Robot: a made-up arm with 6 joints.
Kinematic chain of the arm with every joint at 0, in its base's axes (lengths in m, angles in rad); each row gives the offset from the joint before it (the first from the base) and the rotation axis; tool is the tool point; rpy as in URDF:
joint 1: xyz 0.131 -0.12 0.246 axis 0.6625 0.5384 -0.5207
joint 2: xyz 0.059 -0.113 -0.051 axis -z
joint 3: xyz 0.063 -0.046 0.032 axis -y
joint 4: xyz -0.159 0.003 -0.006 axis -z
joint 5: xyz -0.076 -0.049 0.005 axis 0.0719 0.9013 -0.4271
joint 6: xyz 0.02 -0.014 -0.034 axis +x
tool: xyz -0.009 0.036 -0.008 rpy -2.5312 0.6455 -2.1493
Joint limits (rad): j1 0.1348..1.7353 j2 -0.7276..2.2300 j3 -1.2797..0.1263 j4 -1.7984..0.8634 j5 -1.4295..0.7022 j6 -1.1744..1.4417
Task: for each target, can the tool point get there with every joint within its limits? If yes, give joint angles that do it. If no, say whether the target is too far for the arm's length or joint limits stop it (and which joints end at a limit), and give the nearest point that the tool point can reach.
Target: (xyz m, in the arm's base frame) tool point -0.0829 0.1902 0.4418
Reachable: no: joint limits stop it (at a limit: joint 1, joint 3, joint 5, joint 6) | nearest point -0.0247 -0.0064 0.3437 | short by 0.227 m
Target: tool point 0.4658 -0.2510 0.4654
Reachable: no: joint limits stop it (at a limit: joint 2, joint 4, joint 5, joint 6) | nearest point 0.2944 -0.2107 0.3851 | short by 0.194 m
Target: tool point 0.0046 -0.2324 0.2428
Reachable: yes | joints 1.1919 0.5504 -0.8184 -1.0095 -0.6418 -0.7932
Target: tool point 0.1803 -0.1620 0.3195
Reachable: yes | joints 0.8845 1.9624 -0.6221 -0.3945 -0.4014 0.8816
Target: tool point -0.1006 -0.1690 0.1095
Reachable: yes | joints 1.3692 -0.2377 0.0037 -1.1875 0.4522 -0.2792
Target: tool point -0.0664 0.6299 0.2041
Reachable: no: too far | nearest point 0.0723 0.0197 0.2516 | short by 0.628 m
